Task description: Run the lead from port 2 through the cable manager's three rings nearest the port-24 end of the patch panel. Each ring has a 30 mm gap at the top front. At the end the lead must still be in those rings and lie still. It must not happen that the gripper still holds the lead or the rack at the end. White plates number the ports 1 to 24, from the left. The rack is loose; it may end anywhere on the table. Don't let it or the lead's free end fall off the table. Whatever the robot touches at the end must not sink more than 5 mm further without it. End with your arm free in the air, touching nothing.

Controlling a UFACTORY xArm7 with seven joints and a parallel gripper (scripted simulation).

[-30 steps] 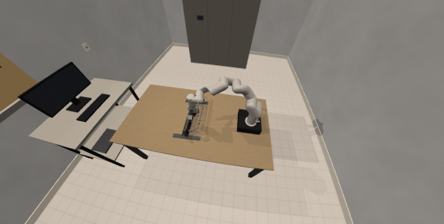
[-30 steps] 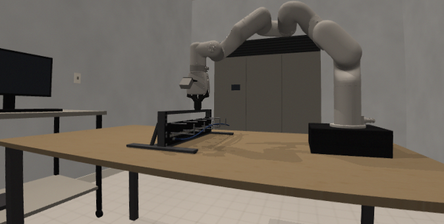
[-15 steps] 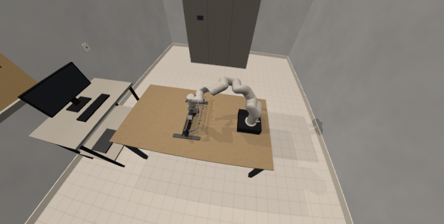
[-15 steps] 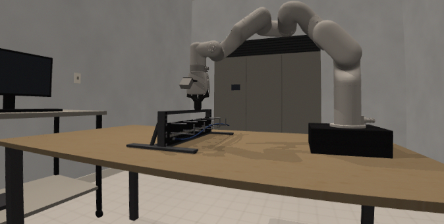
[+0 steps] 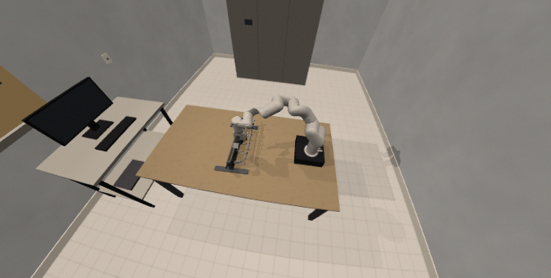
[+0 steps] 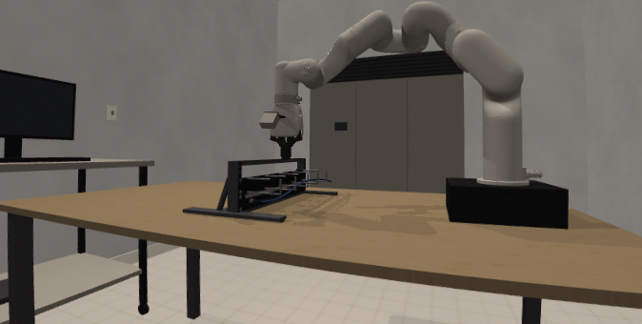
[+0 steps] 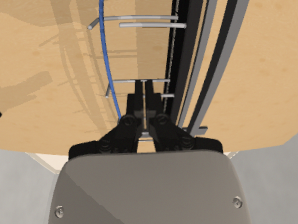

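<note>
Right now my hand is 6 cm short of the black rack, 5 cm to the left of it and 10 cm above it.
</note>
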